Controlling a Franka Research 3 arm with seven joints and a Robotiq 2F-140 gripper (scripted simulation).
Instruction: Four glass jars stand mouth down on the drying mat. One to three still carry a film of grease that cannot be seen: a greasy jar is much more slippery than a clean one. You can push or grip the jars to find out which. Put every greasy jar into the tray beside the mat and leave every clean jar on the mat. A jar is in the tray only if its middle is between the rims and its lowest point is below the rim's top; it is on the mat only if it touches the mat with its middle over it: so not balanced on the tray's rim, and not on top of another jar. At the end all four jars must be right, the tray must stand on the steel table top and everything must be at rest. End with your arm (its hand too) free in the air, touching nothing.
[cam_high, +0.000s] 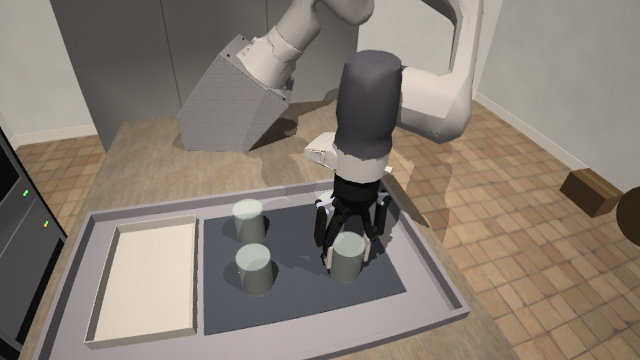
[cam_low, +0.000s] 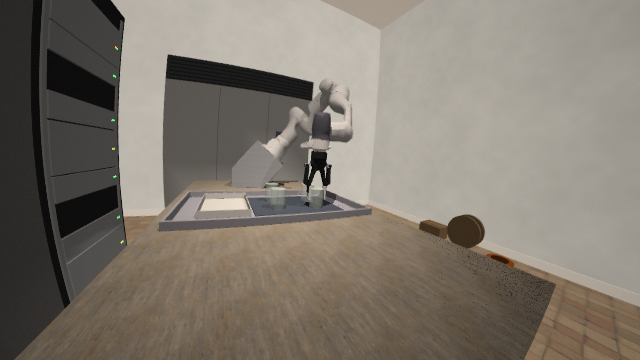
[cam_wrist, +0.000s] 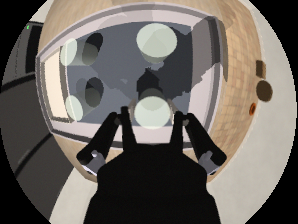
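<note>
The dark drying mat lies 5 cm behind my hand, 10 cm to the right of it and 7 cm below it. Round my hand: rimmed steel table top 2 cm behind, 21 cm to the right, 7 cm below; then cream tray 42 cm to the right, 6 cm below.
</note>
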